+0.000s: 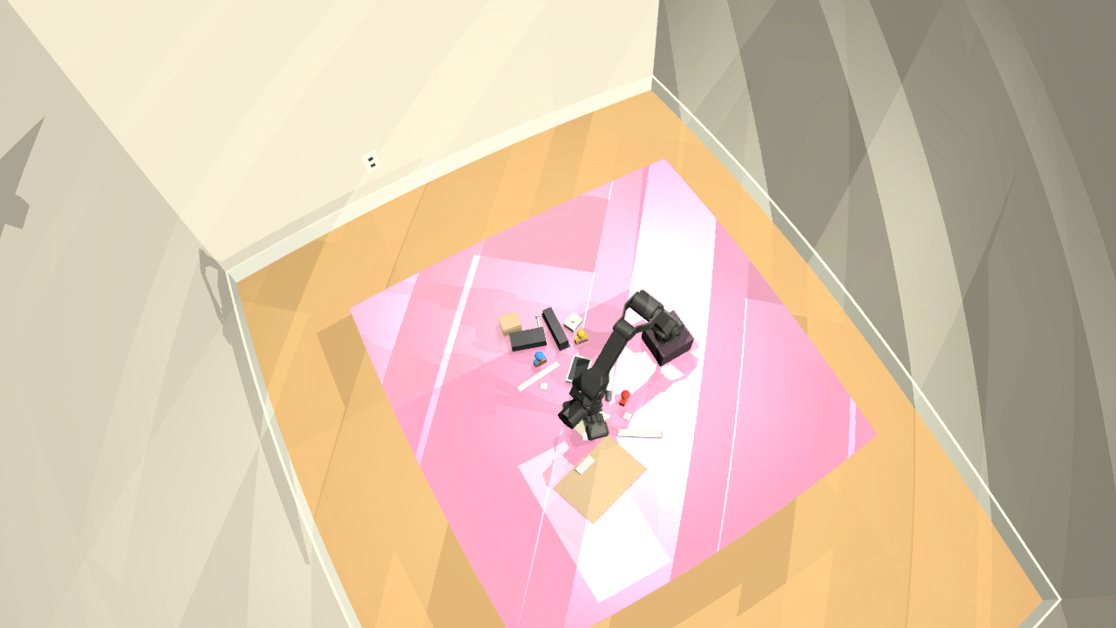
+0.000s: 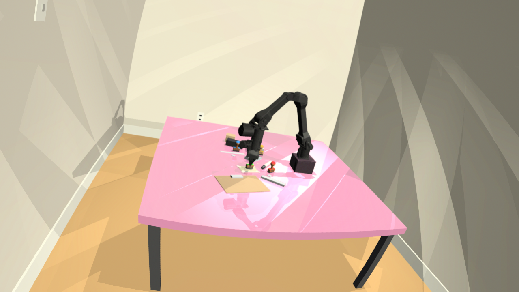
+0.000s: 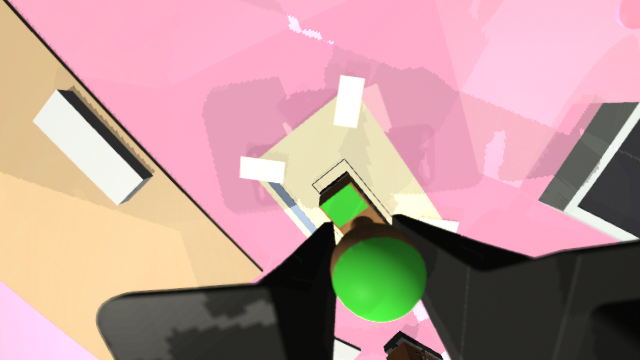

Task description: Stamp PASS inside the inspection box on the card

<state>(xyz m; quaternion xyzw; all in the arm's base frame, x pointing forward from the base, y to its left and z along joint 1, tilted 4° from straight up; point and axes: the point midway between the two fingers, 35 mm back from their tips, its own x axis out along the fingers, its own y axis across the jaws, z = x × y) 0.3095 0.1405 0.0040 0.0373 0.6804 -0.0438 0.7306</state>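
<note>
My gripper tip is now 30 mm above the cream card. The rest, counted from my gripper tip: grey bar (120 mm behind, 100 mm to the left, 20 mm below); then red-knobbed stamp (120 mm behind, 20 mm to the right, 10 mm below); then black ink pad (30 mm behind, 160 mm to the right, 20 mm below).
</note>
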